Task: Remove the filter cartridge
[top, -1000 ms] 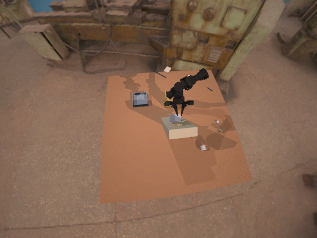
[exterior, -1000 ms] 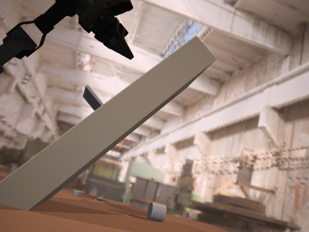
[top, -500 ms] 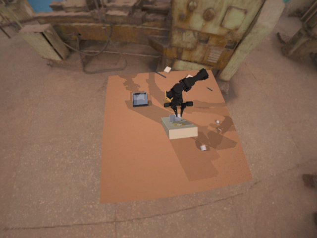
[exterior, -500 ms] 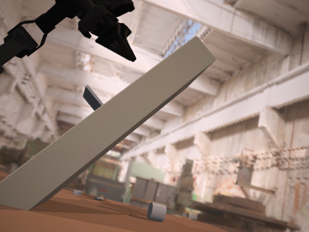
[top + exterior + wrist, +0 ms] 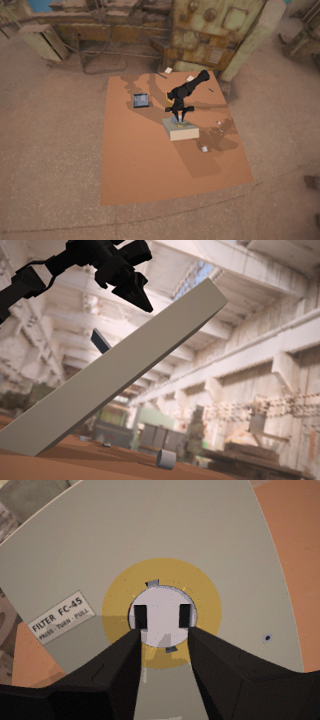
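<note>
My gripper tip is now 40 mm short of the round filter cartridge and 30 mm above it.
</note>
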